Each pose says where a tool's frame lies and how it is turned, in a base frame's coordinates. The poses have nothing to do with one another.
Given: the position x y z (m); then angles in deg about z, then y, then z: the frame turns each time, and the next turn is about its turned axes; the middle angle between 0 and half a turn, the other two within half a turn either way.
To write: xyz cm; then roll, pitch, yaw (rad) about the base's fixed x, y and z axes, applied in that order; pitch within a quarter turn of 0, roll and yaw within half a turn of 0. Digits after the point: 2 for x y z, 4 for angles.
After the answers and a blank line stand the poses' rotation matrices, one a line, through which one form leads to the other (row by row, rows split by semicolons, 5 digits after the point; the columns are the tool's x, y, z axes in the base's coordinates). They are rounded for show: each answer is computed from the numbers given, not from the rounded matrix.
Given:
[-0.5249 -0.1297 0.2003 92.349 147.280 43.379]
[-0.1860 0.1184 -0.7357 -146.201 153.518 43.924]
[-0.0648 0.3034 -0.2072 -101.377 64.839 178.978]
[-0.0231 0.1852 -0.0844 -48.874 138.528 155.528]
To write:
[-52.49 -12.97 20.03 2.7260 0.4038 -2.3731]
[-18.60 11.84 -73.57 2.8088 0.3270 -0.2321]
[-6.48 30.34 -20.72 0.0380 -1.1313 1.3303]
[-2.31 18.52 -8.44 2.7906 -0.6470 -0.3071]

-0.66118 -0.74990 -0.02215; -0.63913 0.54756 0.54008; -0.39287 0.37125 -0.84132
0.92163 -0.11531 -0.37055; -0.21784 -0.94394 -0.24806; -0.32118 0.30933 -0.89507
0.10134 -0.97870 -0.17855; 0.41322 0.20467 -0.88733; 0.90497 0.01614 0.42516
0.76058 -0.48145 0.43558; -0.24124 -0.83243 -0.49885; 0.60276 0.27434 -0.74928

